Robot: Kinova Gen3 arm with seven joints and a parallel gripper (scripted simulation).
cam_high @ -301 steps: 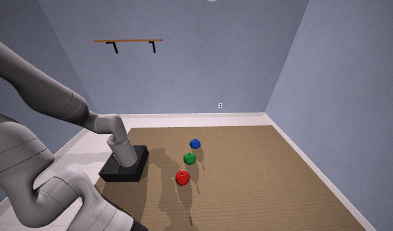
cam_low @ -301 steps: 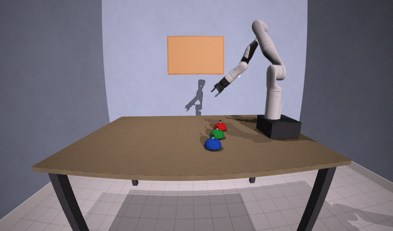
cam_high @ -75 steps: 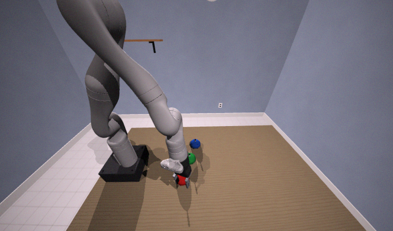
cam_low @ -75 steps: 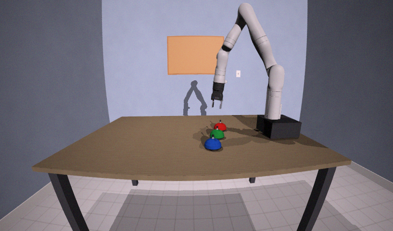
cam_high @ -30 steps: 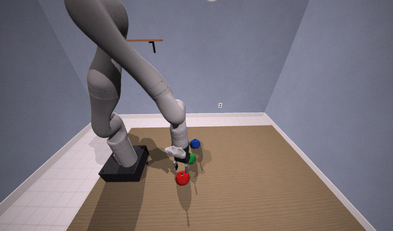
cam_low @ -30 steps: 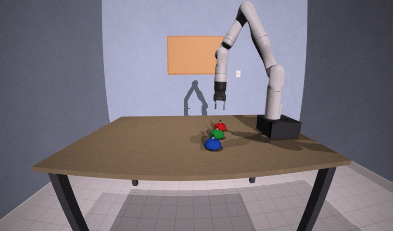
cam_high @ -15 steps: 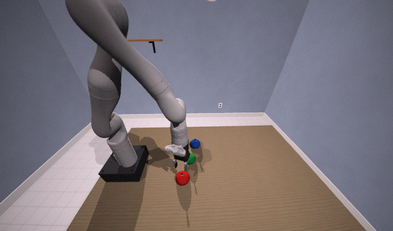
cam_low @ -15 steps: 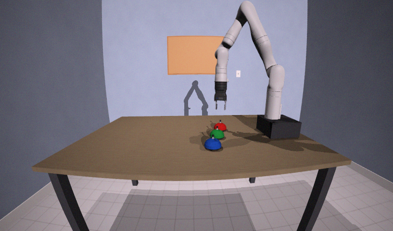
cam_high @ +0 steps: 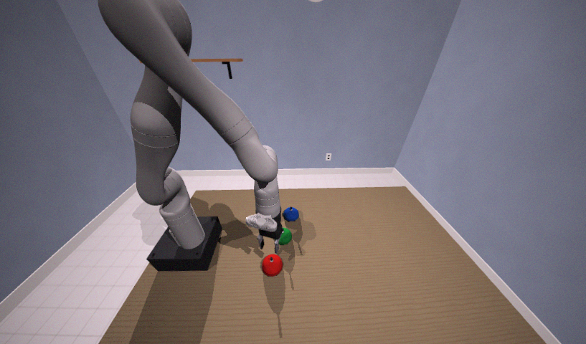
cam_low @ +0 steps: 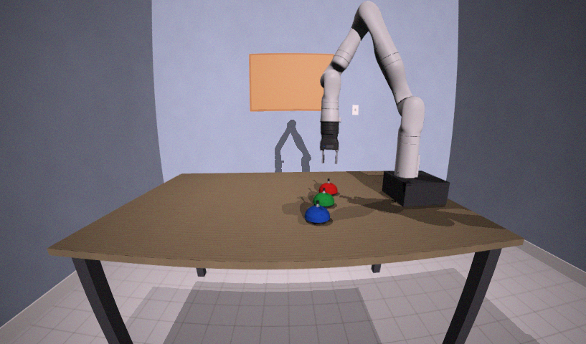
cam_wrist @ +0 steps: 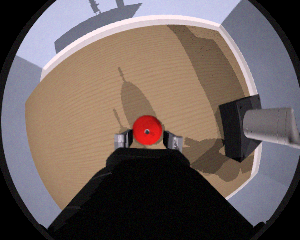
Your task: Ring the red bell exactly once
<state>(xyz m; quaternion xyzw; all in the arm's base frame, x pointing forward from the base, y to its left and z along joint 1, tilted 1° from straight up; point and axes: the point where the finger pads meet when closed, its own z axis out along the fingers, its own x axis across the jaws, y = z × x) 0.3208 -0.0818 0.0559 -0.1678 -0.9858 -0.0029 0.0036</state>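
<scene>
The red bell is 110 mm below my hand. The rest, counted from my hand: blue bell: 260 mm to the left, 110 mm below, 90 mm ahead; then green bell: 130 mm to the left, 110 mm below, 50 mm ahead.
</scene>
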